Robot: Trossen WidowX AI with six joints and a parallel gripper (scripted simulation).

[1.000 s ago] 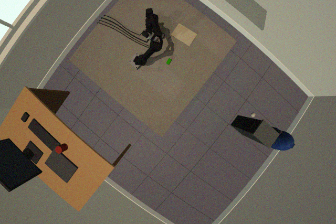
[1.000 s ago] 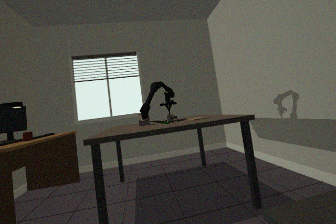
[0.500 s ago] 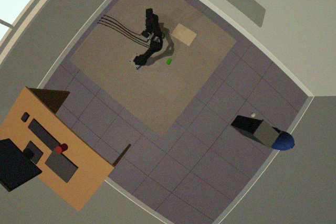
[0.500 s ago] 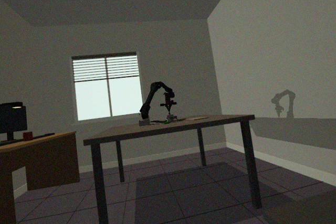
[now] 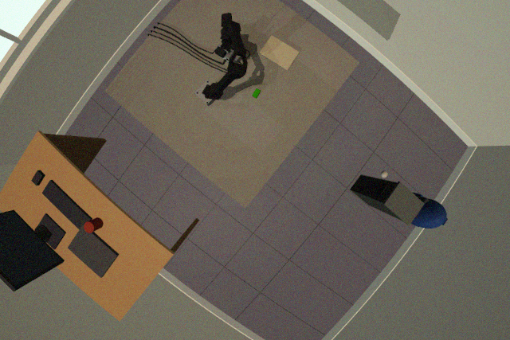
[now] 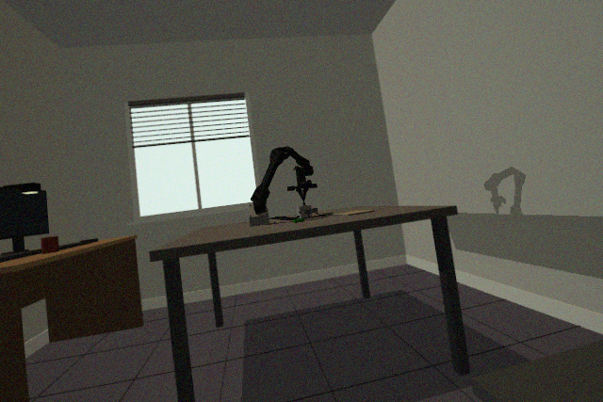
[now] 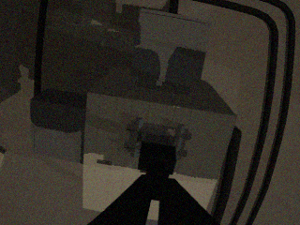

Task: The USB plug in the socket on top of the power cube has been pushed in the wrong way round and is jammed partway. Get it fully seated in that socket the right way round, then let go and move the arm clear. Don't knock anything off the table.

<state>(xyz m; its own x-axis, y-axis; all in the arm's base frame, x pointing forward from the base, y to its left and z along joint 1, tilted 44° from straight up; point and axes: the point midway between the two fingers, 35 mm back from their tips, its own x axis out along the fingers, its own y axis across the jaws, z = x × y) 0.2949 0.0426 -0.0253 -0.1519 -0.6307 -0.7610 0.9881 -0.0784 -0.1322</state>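
Right now the dark USB plug is 2 cm below my gripper tip. The rest, counted from my gripper tip: tan sheet: 26 cm to the right, 22 cm ahead, 11 cm below; small green block: 29 cm to the right, 11 cm behind, 10 cm below.
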